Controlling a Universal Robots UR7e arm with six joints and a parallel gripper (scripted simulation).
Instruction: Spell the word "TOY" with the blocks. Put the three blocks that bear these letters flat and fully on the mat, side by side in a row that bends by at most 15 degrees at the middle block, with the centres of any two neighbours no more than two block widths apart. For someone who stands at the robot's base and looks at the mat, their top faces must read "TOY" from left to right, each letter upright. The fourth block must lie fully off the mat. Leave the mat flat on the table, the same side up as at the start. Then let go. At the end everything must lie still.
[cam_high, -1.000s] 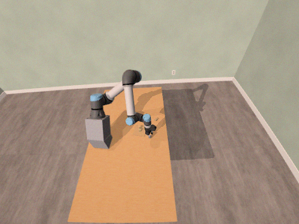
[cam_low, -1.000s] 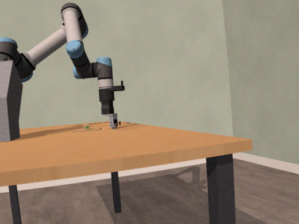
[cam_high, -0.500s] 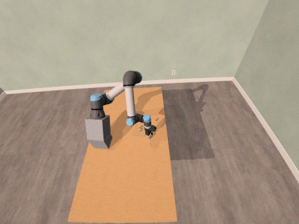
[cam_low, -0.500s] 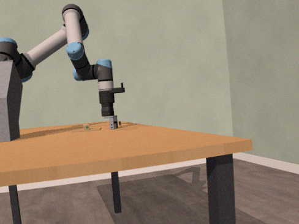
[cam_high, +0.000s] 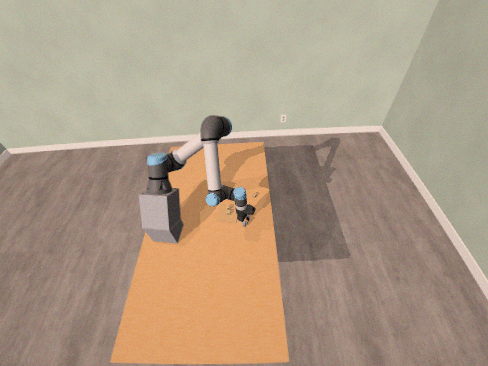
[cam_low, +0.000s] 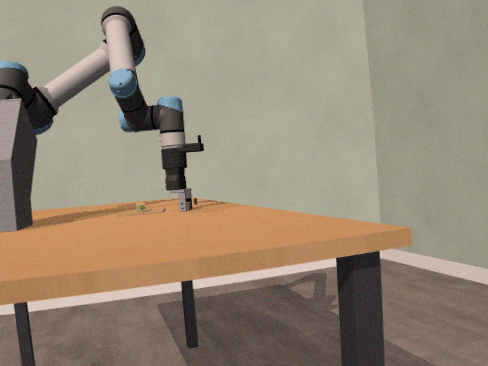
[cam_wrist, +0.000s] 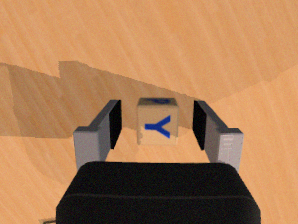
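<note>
Now: the Y block 1 cm below my hand. Also, from my hand: O block: 14 cm behind, 6 cm to the left; T block: 14 cm behind, 11 cm to the left; tan mat: 14 cm behind, 6 cm to the left, 2 cm below.
</note>
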